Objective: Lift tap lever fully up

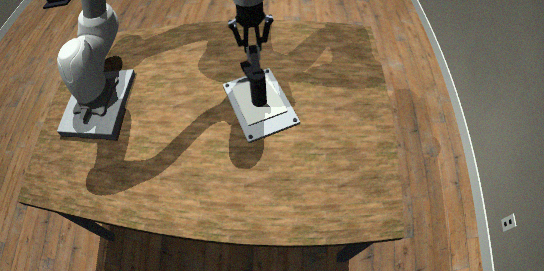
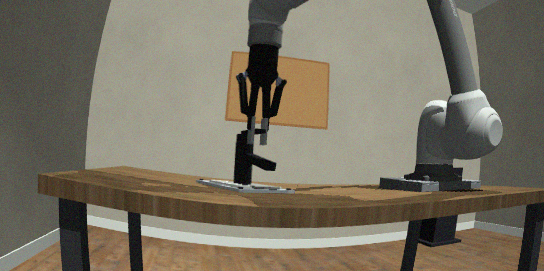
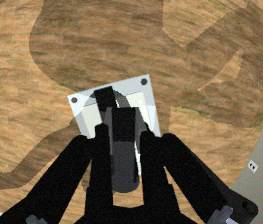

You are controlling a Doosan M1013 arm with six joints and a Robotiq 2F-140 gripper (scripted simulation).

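The lever is 30 mm to the right of my hand and 10 mm ahead of it. Round my hand: black tap: 60 mm to the right, 50 mm below, 10 mm ahead.
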